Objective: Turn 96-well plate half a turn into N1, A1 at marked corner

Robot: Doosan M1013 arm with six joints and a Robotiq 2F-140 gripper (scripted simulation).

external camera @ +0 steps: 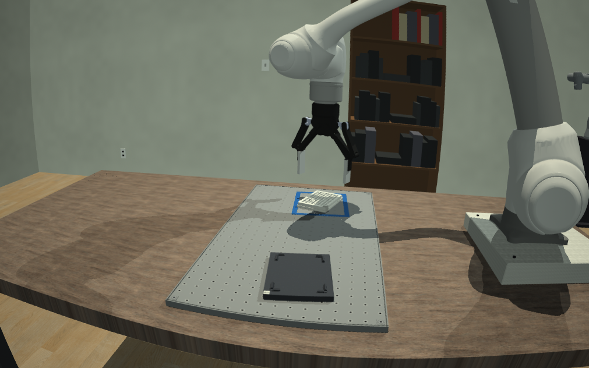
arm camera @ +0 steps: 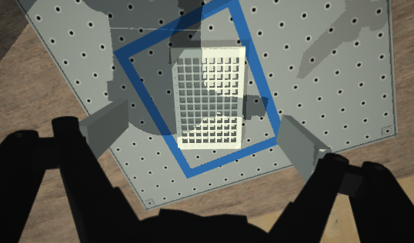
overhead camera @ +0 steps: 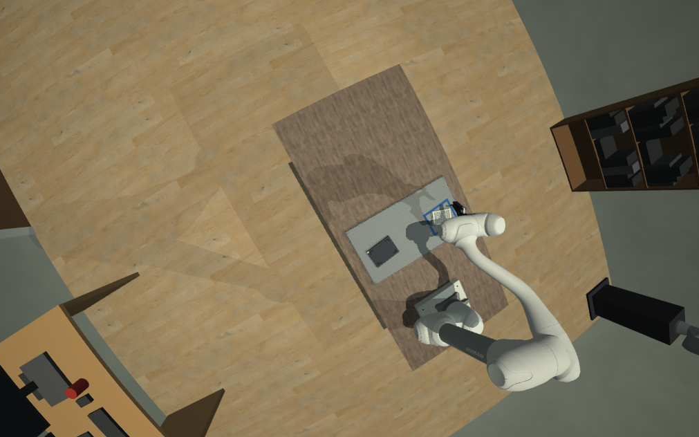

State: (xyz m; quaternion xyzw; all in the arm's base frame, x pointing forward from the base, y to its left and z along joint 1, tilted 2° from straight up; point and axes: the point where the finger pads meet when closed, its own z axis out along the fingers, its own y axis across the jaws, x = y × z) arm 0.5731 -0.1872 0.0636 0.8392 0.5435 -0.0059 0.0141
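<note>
Right now my hand is 80 mm above the white 96-well plate. The rest, counted from my hand: A1 label (30 mm ahead, 510 mm to the left, 70 mm below); then dark plate nest N1 (10 mm behind, 420 mm to the left, 80 mm below).
</note>
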